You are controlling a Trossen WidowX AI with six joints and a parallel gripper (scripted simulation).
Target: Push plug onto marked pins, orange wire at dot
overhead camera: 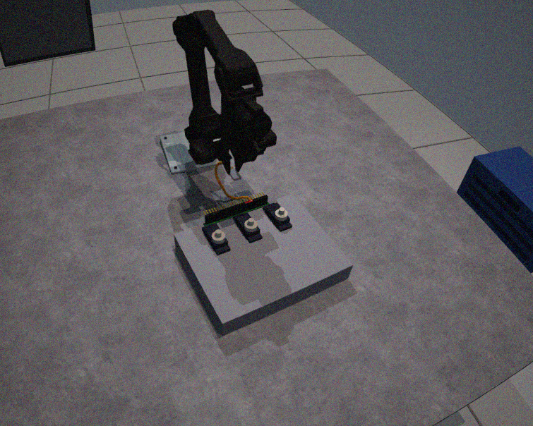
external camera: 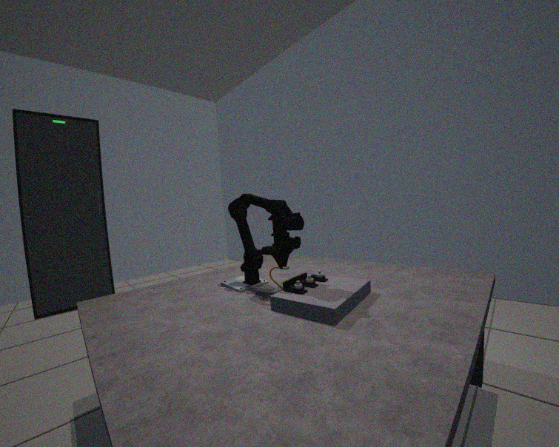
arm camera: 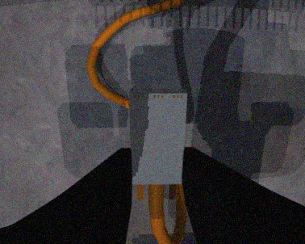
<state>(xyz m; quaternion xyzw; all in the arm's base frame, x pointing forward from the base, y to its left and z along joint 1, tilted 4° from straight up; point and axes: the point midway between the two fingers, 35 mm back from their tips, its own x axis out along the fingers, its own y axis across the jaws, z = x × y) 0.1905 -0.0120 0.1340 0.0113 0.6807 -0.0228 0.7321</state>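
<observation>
My gripper tip is now 8 cm short of the red band and 2 cm above it. Also, from my gripper tip: pale dot (8 cm ahead, 2 cm below); grey holder block (24 cm ahead, 7 cm below, 4 cm to the right); pin row (8 cm ahead, 3 cm to the right, 3 cm below).
</observation>
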